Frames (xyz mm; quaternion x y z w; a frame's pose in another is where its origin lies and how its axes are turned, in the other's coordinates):
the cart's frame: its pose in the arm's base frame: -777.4 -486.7 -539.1 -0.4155 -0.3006 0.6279 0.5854
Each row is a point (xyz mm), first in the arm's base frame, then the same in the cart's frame.
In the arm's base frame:
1: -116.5 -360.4 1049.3
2: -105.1 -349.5 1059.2
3: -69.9 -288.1 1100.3
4: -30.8 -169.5 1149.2
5: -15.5 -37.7 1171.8
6: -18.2 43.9 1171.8
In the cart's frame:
1: -125.1 -1710.1 189.1
2: -115.7 -1725.6 185.1
3: -61.1 -1786.4 180.5
4: 48.6 -1863.5 182.4
5: 175.1 -1908.1 194.1
6: 255.4 -1917.7 205.4

